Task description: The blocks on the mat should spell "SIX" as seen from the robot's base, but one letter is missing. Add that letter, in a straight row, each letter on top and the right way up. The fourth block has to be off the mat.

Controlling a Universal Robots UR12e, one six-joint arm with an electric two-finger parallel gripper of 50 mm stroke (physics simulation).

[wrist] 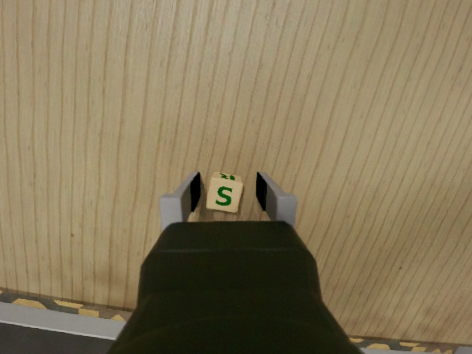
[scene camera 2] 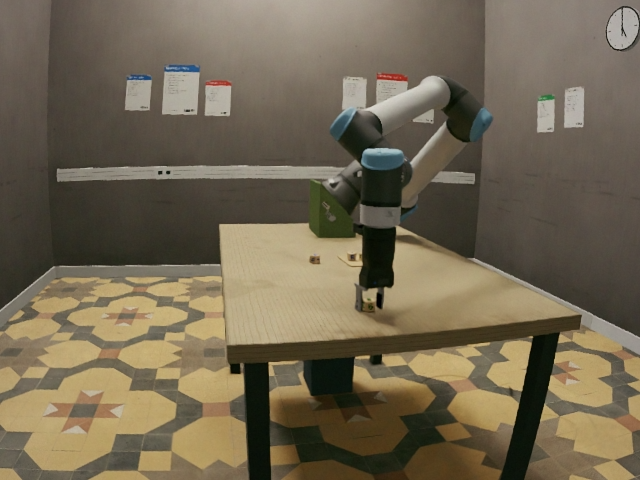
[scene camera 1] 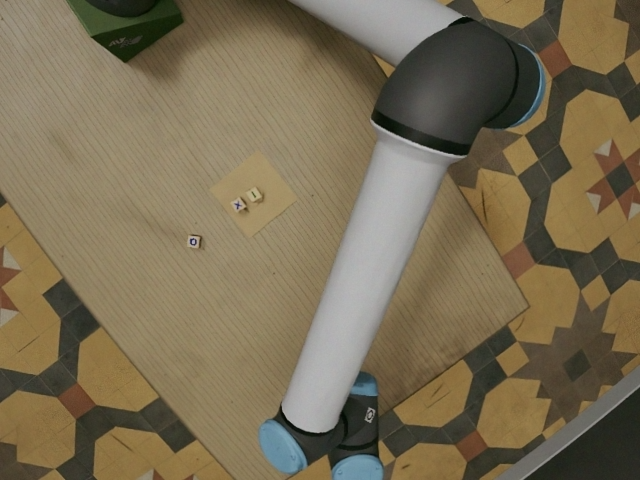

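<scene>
The block with a green S (scene camera 2: pixel 368 305) (wrist: pixel 224 194) on top lies on the table. My gripper (scene camera 2: pixel 369 299) (wrist: pixel 228 184) is open and low over it, with one finger on each side of the block; in the wrist view the block is nearer the left finger. The I block (scene camera 1: pixel 253 194) and the blue X block (scene camera 1: pixel 237 205) (scene camera 2: pixel 352 256) stand on the yellow mat (scene camera 1: pixel 268 166) (scene camera 2: pixel 351 263), close together. The fourth block, with a blue O (scene camera 1: pixel 193 241) (scene camera 2: pixel 314 259), lies off the mat. In scene camera 1 the arm hides the S block and the gripper.
The green base block (scene camera 1: pixel 129 36) (scene camera 2: pixel 330 217) of the robot stands at the far end of the table (scene camera 1: pixel 129 310) (scene camera 2: pixel 268 304). The arm's long white link (scene camera 1: pixel 356 268) passes over the table beside the mat. The table's near edge (scene camera 2: pixel 403 346) is close to the gripper.
</scene>
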